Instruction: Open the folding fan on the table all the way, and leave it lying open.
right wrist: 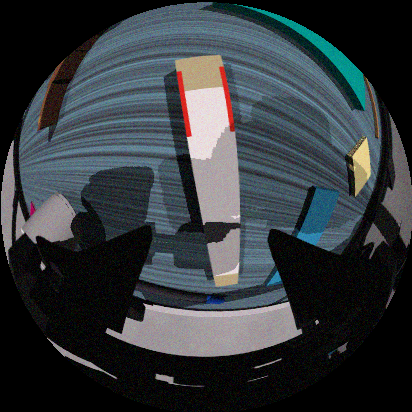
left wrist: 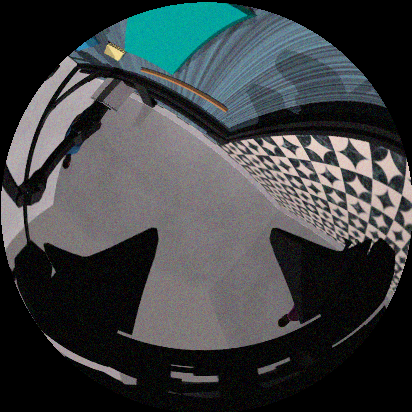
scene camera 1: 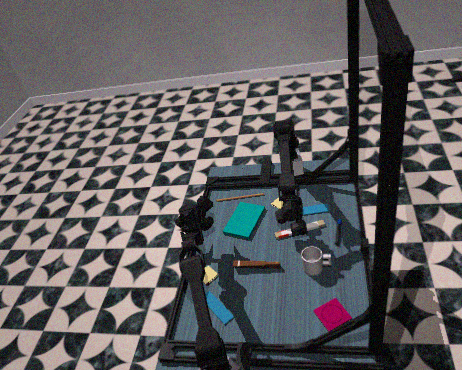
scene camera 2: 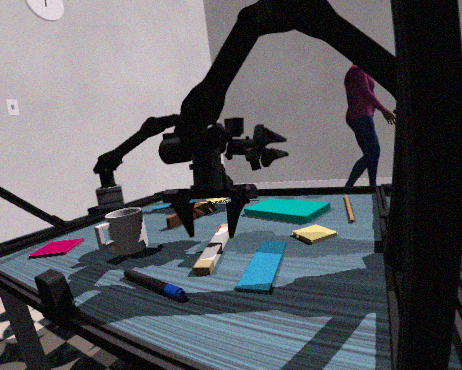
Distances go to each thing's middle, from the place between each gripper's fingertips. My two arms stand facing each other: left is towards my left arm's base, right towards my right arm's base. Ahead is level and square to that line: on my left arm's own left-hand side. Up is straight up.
The teal book [scene camera 2: 298,211] lies 18 cm behind my left hand, 7 cm to the right of it and 16 cm below it. From my left hand the other things lie so: blue-tipped marker [right wrist: 142,285] (61 cm behind, 6 cm to the right, 16 cm below).
I see my right gripper 150 mm past the blue-tipped marker, 20 mm above it and 10 mm to the left of it. From my right hand the other things lie so: teal book (270 mm ahead, 20 mm to the right, 20 mm below).
